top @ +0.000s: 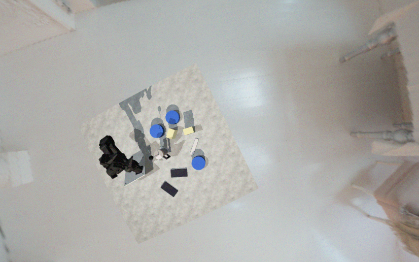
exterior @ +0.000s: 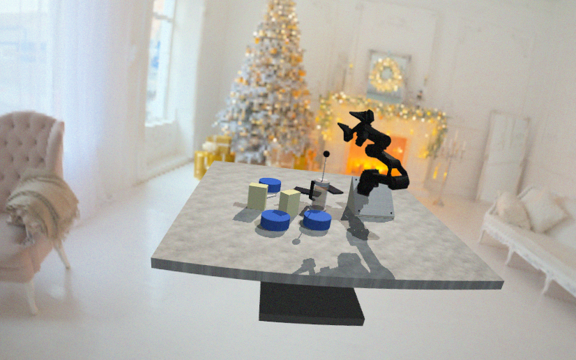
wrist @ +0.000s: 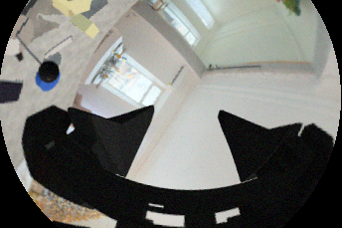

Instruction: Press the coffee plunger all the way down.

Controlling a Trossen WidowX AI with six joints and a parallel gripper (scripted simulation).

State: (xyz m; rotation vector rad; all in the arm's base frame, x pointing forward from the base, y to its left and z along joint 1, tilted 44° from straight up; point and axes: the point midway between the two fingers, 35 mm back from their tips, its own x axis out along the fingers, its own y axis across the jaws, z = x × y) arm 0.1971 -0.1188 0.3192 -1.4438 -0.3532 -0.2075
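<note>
My gripper tip is now 320 mm above the coffee press, 90 mm to the left of it and 50 mm short of it. Round my gripper tip: white stick (460 mm below, 320 mm ahead, 130 mm to the right).
</note>
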